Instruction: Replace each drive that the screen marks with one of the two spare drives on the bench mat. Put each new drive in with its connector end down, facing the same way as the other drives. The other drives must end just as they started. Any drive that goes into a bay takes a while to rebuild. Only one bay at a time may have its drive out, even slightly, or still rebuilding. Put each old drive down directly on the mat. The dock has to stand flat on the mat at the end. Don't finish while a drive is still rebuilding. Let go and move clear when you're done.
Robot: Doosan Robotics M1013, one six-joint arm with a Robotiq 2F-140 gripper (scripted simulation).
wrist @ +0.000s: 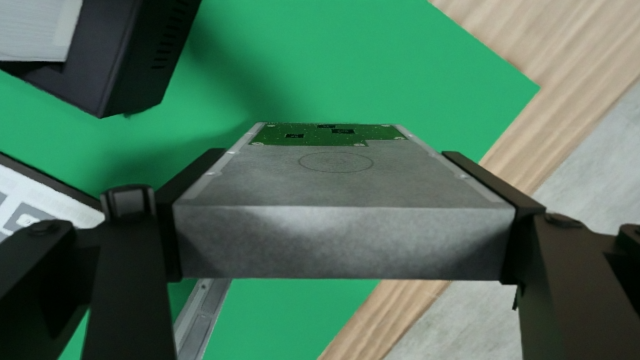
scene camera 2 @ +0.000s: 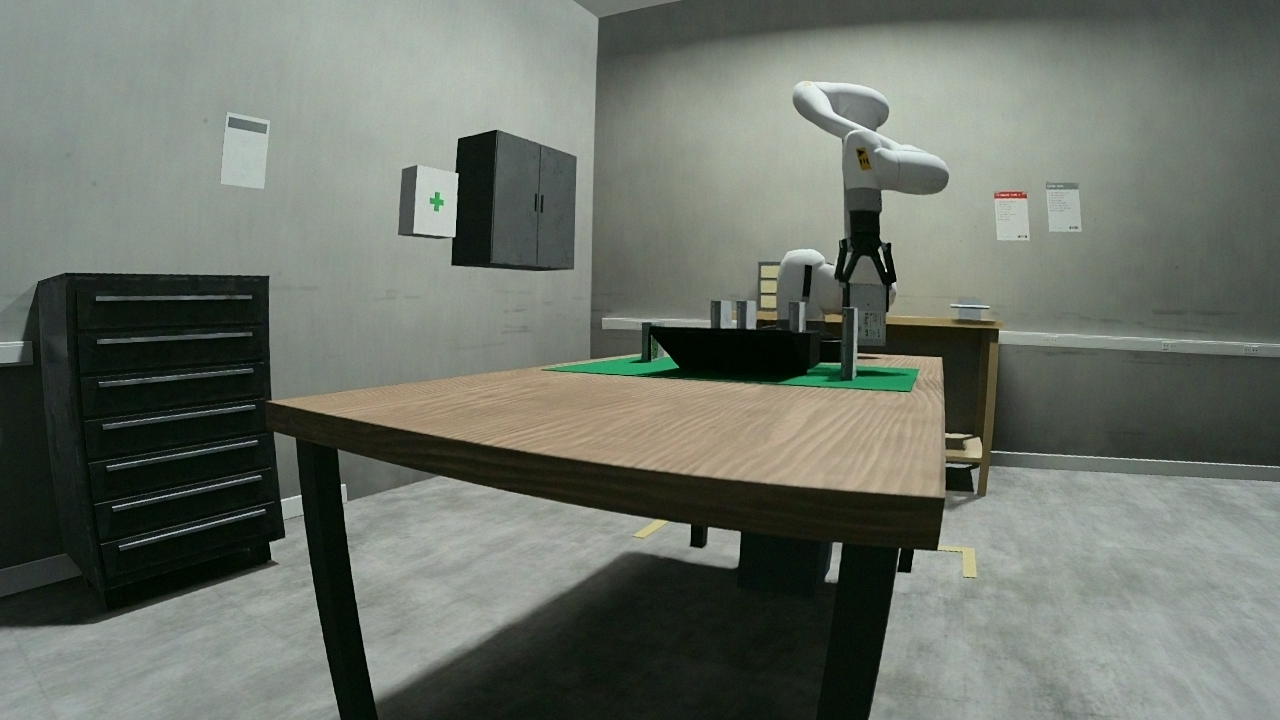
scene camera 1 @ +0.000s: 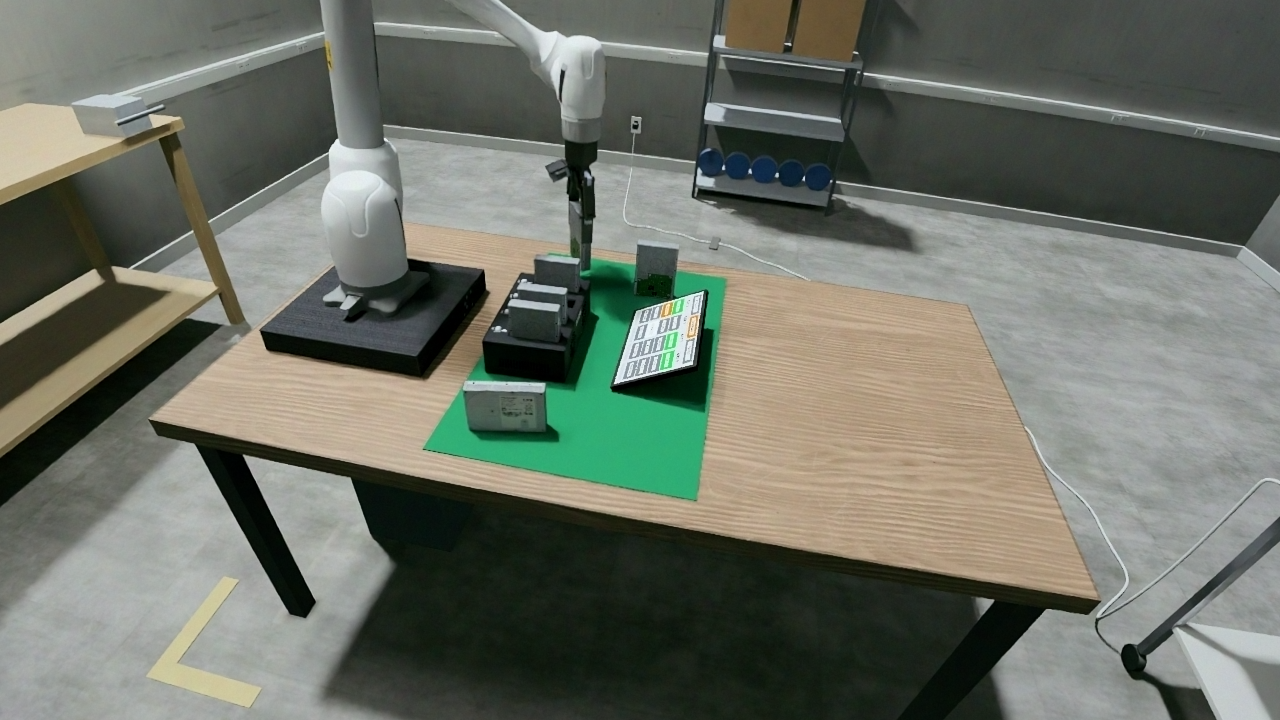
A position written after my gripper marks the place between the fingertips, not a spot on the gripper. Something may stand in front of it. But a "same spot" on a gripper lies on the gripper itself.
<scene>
My gripper shows in the wrist view, in scene camera 2 (pixel 865 310) and in scene camera 1. One and the same spot on a green mat: (wrist: pixel 425 72) is (scene camera 2: pixel 885 368). The same spot on my gripper: (wrist: pixel 128 303) is (scene camera 1: pixel 581 199).
</scene>
